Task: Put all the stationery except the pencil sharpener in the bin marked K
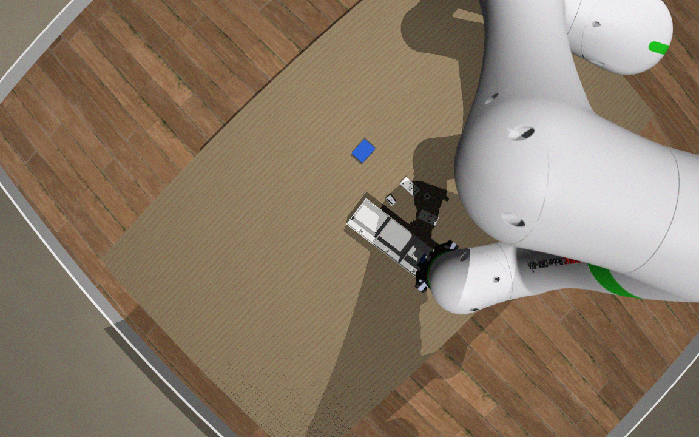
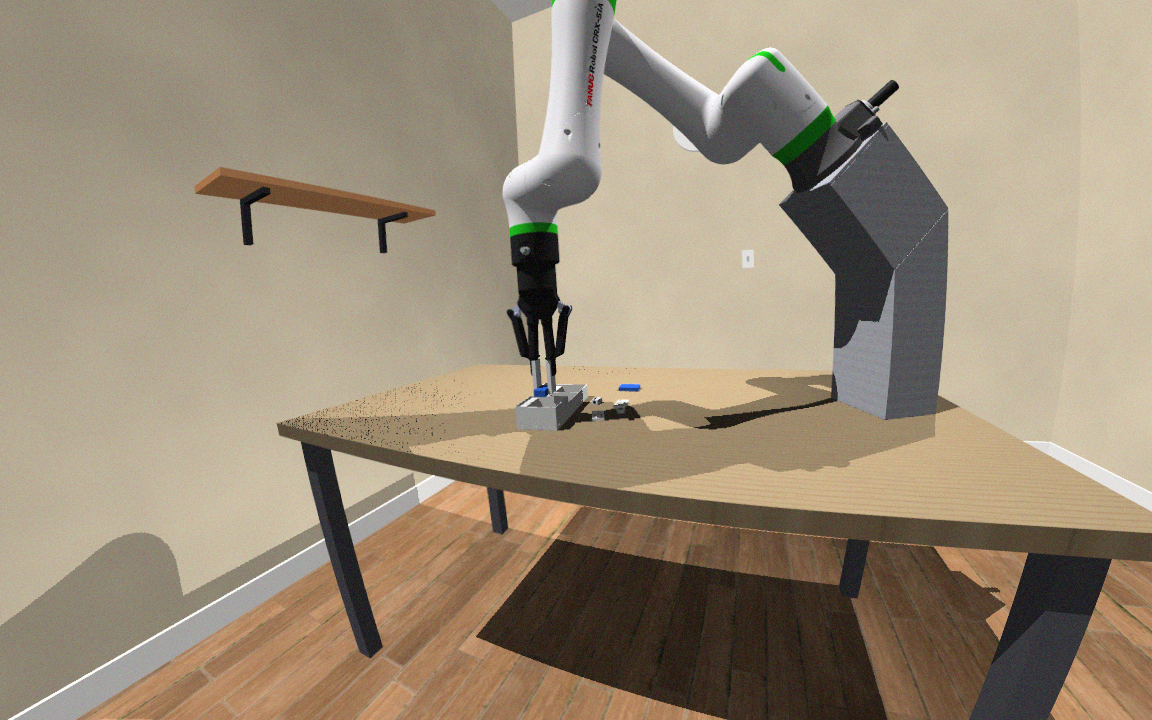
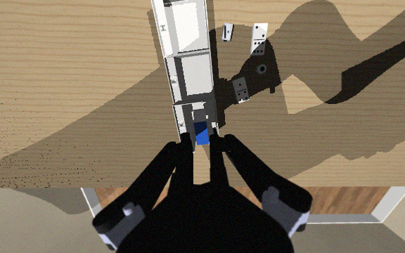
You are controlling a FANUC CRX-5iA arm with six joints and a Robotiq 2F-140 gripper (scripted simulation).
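Now: the blue note pad 31 cm to the right of my hand, 9 cm below it and 6 cm behind it. From my hand the other things lie so: grey bin: 8 cm to the right, 8 cm below, 3 cm ahead; white eraser: 3 cm below, 1 cm to the right; small dark ring: 11 cm to the right, 11 cm behind, 9 cm below.
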